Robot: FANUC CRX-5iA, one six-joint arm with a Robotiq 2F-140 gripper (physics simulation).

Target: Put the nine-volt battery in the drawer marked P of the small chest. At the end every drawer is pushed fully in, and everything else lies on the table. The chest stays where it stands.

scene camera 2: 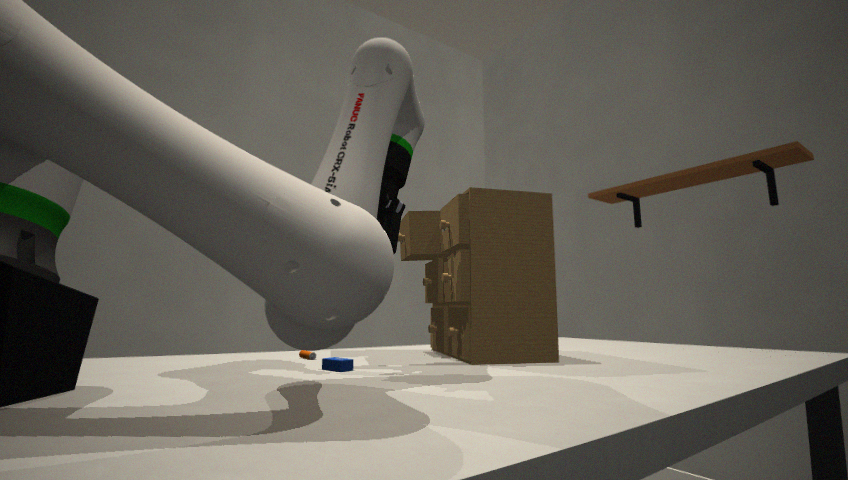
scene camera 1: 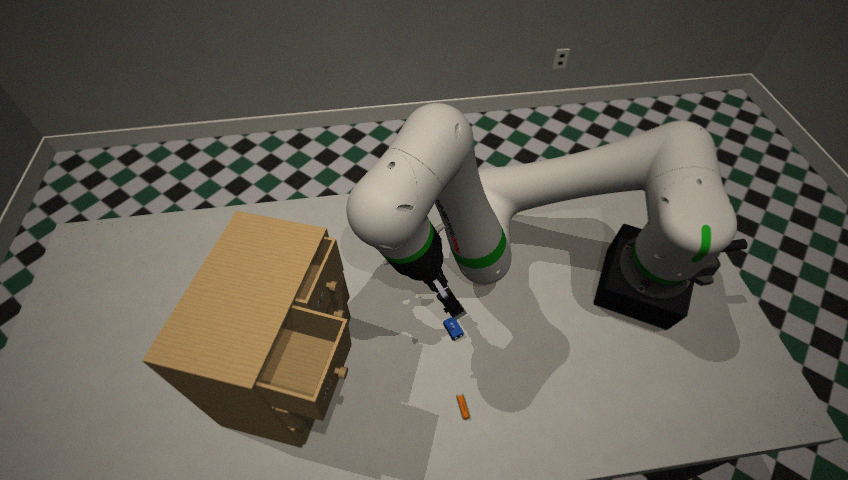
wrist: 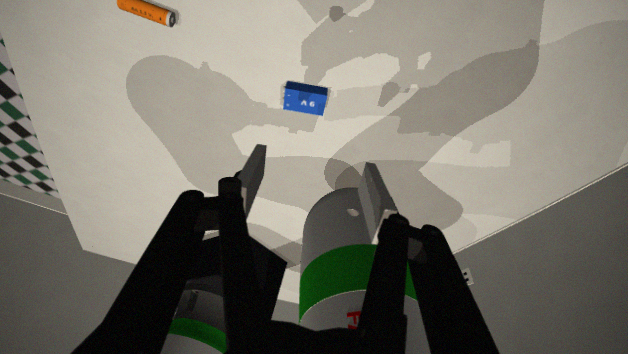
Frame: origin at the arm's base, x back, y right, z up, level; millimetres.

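Seen in the pictures: gripper, fingertip midpoint: [wrist: 314, 168]; arm's base, link origin: [scene camera 1: 653, 267] [wrist: 215, 304].
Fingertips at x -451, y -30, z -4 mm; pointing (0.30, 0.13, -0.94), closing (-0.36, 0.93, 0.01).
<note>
Offsets run from my fingertips to a thing's top centre. Level surfaces: height alone.
The blue nine-volt battery {dz -104, dx +10, dy -14 mm} [scene camera 1: 453, 328] [scene camera 2: 337, 364] [wrist: 305, 99] lies on the table, apart from the fingers. My gripper [scene camera 1: 457, 310] [wrist: 314, 168] is partly open and empty, tilted, high above the table. In the scene camera 2 view its tips are partly hidden by the arm. The small wooden chest {dz +209, dx -354, dy -67 mm} [scene camera 1: 238, 297] [scene camera 2: 511, 279] stands left of the battery in the scene camera 1 view. One top drawer {dz +203, dx -285, dy -167 mm} [scene camera 1: 300, 356] [scene camera 2: 419, 234] is pulled far out, and looks empty. The other top drawer {dz +198, dx -302, dy -11 mm} [scene camera 1: 315, 270] is partly out. The drawer letters are not readable, so I cannot tell which is P.
An orange AA battery {dz -108, dx +6, dy -188 mm} [scene camera 1: 462, 406] [scene camera 2: 307, 354] [wrist: 146, 13] lies on the table {dz -122 mm} [scene camera 1: 565, 422], beyond the blue one from the gripper in the scene camera 1 view. The arm's black base [scene camera 1: 624, 297] stands at the right. A wall shelf [scene camera 2: 708, 172] is behind the chest in the scene camera 2 view.
</note>
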